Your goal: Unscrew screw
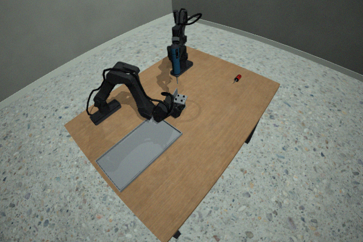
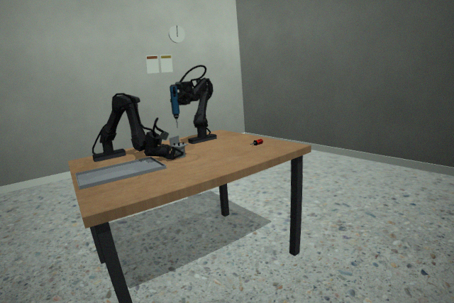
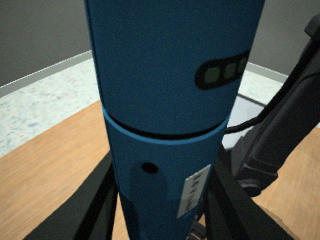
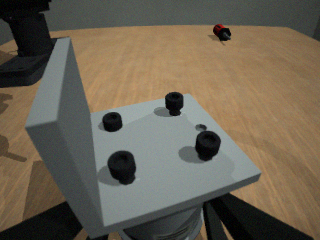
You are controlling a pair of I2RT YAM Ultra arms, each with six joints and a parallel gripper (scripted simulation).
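The joint module is 1 cm above my right hand. The rest, counted from my right hand: grey L-shaped bracket (5 cm above); then flat grey tray (7 cm ahead, 35 cm to the right, 2 cm below); then screw (2 cm behind, 1 cm to the left, 4 cm above).
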